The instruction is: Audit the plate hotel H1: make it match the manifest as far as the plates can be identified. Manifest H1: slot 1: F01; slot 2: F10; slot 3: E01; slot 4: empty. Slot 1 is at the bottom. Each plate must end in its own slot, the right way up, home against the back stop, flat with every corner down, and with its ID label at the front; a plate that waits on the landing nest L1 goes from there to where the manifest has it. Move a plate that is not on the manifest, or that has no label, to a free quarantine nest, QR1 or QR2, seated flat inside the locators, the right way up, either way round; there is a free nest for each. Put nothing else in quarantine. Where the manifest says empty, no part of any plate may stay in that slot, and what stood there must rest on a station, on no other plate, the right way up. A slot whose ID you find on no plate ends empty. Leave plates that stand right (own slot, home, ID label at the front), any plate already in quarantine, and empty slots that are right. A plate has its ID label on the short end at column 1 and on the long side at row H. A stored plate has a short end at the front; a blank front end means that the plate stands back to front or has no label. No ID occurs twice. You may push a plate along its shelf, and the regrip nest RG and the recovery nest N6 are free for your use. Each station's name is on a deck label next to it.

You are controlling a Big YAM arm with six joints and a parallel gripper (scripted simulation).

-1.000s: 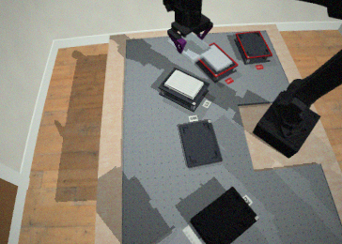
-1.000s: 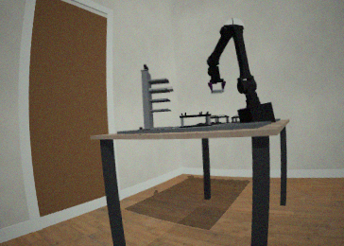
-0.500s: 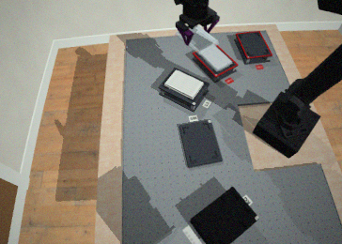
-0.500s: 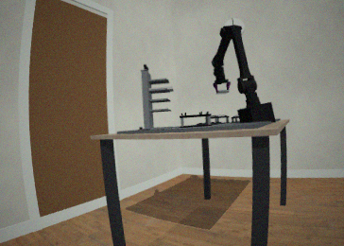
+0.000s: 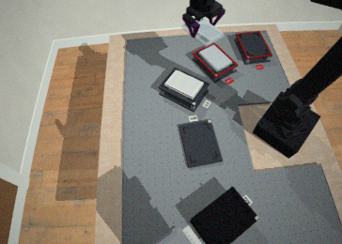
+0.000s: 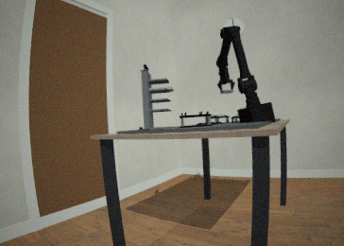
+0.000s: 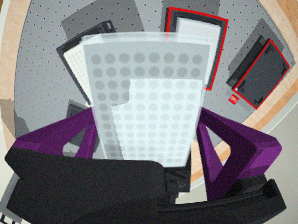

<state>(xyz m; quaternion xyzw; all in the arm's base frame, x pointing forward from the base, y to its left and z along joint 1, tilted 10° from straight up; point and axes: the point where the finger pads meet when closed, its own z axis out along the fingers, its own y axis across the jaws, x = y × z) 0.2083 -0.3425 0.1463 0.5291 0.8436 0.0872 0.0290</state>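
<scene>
Now: hand 28 cm past the red-framed nest, 21 cm above it and 10 cm to the left of it. The rest, counted from my hand: pale plate (20 cm below, 8 cm behind, 5 cm to the right); then L1 label (24 cm below, 15 cm to the left); then red-edged nest (21 cm below, 8 cm behind, 5 cm to the right).
</scene>
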